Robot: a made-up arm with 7 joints.
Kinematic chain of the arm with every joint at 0, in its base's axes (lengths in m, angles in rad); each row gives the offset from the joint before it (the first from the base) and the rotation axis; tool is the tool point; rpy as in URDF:
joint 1: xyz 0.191 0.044 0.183 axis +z
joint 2: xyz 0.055 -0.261 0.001 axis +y
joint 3: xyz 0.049 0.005 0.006 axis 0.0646 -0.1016 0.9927
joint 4: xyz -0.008 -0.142 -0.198 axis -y
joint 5: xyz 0 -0.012 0.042 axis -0.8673 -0.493 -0.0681
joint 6: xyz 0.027 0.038 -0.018 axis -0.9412 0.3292 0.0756
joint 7: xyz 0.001 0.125 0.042 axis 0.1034 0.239 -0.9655
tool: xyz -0.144 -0.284 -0.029 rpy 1.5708 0 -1.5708
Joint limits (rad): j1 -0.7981..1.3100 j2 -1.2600..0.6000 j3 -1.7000..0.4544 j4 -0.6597..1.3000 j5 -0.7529..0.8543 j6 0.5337..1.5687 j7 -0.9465..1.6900
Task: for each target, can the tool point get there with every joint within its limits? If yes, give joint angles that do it. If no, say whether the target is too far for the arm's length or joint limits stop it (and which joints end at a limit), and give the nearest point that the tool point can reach.
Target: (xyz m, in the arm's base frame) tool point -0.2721 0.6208 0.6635
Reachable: no: joint limits stop it (at a limit: joint 1, joint 2, joint 3, joint 5, joint 6, joint 7) | nearest point 0.1395 0.3410 0.2693 | short by 0.635 m
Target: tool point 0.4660 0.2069 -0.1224
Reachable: yes | joints 0.7219 -0.9621 -0.8054 1.0390 -0.1379 0.9623 1.2496
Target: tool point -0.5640 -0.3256 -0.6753
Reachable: no: too far | nearest point -0.2412 -0.2072 -0.2947 | short by 0.513 m
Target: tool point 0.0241 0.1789 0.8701
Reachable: no: joint limits stop it (at a limit: joint 1, joint 2, joint 3, joint 5, joint 7) | nearest point 0.0844 -0.0250 0.3991 | short by 0.517 m
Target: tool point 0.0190 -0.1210 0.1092
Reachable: yes | joints 0.3573 0.1225 -1.0754 0.7919 -0.6003 1.0941 0.5424
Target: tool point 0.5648 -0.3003 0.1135
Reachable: yes | joints 0.7104 -1.0622 -0.1460 0.7334 -0.3623 0.9455 -0.3426
